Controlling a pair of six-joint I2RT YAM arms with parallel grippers.
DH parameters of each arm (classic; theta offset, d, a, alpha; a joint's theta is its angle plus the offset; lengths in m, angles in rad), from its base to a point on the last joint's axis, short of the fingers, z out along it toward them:
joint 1: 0 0.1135 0.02 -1.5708
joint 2: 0 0 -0.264 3.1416
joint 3: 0.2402 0 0.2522 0
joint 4: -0.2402 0 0.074 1.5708
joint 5: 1.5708 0 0 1.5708
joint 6: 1.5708 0.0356 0 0
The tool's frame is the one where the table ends.
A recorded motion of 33 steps. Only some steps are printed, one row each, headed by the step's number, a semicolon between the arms.
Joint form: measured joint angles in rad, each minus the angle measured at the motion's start. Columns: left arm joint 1, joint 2, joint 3, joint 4, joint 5, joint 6; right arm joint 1, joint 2, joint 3, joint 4, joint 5, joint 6.
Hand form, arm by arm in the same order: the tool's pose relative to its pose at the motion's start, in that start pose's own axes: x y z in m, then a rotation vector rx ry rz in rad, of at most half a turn. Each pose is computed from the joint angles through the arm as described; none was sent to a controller.
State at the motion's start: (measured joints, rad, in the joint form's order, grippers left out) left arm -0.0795 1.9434 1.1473 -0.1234 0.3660 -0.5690; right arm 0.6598 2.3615 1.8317 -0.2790 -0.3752 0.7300
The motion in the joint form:
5: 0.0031 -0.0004 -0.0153 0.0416 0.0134 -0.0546; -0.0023 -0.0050 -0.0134 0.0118 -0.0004 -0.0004
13: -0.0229 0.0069 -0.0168 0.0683 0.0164 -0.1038; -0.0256 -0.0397 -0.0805 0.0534 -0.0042 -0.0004
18: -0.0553 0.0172 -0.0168 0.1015 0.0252 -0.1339; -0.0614 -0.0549 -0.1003 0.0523 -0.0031 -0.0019
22: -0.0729 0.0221 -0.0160 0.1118 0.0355 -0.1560; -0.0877 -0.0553 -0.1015 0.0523 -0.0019 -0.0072
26: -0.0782 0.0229 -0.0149 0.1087 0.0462 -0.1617; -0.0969 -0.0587 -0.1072 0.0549 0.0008 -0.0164
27: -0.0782 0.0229 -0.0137 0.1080 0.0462 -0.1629; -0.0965 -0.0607 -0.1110 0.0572 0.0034 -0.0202
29: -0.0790 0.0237 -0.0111 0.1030 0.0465 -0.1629; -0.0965 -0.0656 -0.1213 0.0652 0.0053 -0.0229
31: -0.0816 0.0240 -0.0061 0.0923 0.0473 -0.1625; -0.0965 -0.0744 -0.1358 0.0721 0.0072 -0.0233
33: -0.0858 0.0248 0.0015 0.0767 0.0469 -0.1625; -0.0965 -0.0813 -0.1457 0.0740 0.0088 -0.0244
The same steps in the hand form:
5: 0.0000 0.0013 0.0007 0.0240 -0.0149 -0.0471; 0.0004 -0.0017 -0.0007 -0.0016 -0.0036 -0.0001
13: 0.0044 -0.0065 0.0063 0.0453 -0.0106 -0.0708; -0.0008 -0.0128 -0.0099 -0.0022 -0.0228 0.0121
18: 0.0102 -0.0166 0.0133 0.0763 -0.0020 -0.0691; -0.0096 -0.0259 -0.0200 0.0143 -0.0432 0.0367
22: 0.0140 -0.0221 0.0167 0.0937 0.0116 -0.0761; -0.0173 -0.0355 -0.0253 0.0248 -0.0607 0.0494
26: 0.0155 -0.0239 0.0175 0.1020 0.0240 -0.0787; -0.0194 -0.0391 -0.0278 0.0301 -0.0685 0.0463
27: 0.0152 -0.0241 0.0174 0.1023 0.0237 -0.0797; -0.0189 -0.0392 -0.0280 0.0319 -0.0702 0.0421
29: 0.0153 -0.0244 0.0175 0.1009 0.0267 -0.0803; -0.0180 -0.0396 -0.0286 0.0319 -0.0733 0.0384
31: 0.0155 -0.0256 0.0176 0.0988 0.0331 -0.0801; -0.0165 -0.0400 -0.0301 0.0327 -0.0753 0.0376
33: 0.0159 -0.0274 0.0178 0.0947 0.0419 -0.0802; -0.0153 -0.0402 -0.0314 0.0346 -0.0755 0.0369

